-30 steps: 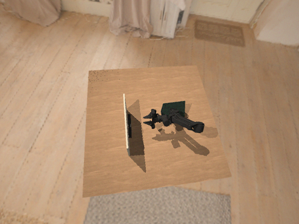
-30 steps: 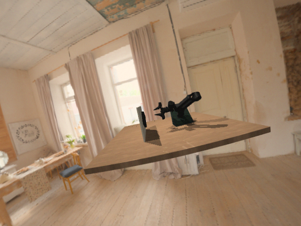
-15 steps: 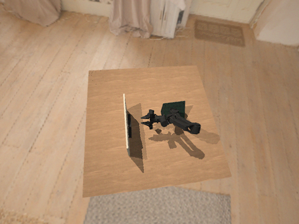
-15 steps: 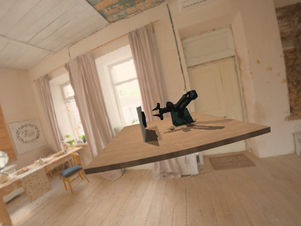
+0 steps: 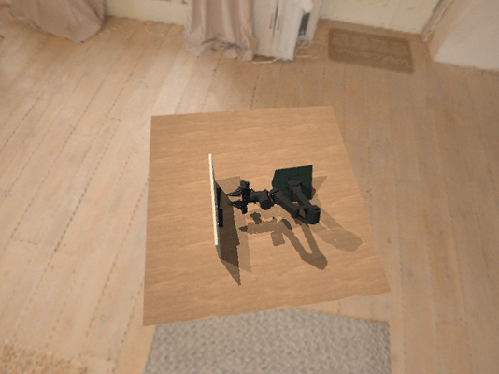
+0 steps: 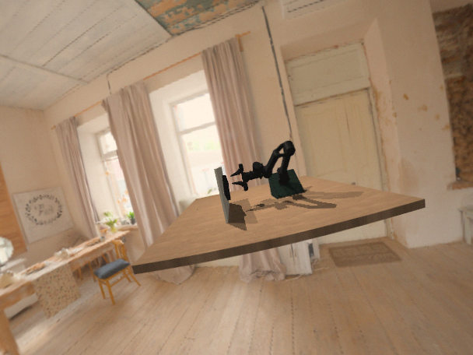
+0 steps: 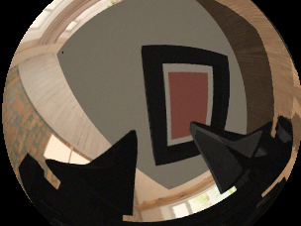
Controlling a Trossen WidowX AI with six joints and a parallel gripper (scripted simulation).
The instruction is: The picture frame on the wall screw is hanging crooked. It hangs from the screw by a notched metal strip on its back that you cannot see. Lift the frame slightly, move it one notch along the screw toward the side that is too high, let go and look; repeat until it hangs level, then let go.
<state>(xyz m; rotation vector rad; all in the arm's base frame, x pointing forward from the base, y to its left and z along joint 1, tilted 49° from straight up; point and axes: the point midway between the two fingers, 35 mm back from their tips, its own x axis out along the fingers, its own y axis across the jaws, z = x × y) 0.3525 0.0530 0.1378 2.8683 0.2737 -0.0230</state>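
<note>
My gripper tip is 50 mm short of the picture frame, 50 mm above it and 30 mm to the right of it. The rest, counted from my gripper tip: wall panel (60 mm ahead, 50 mm below, 20 mm to the left).
</note>
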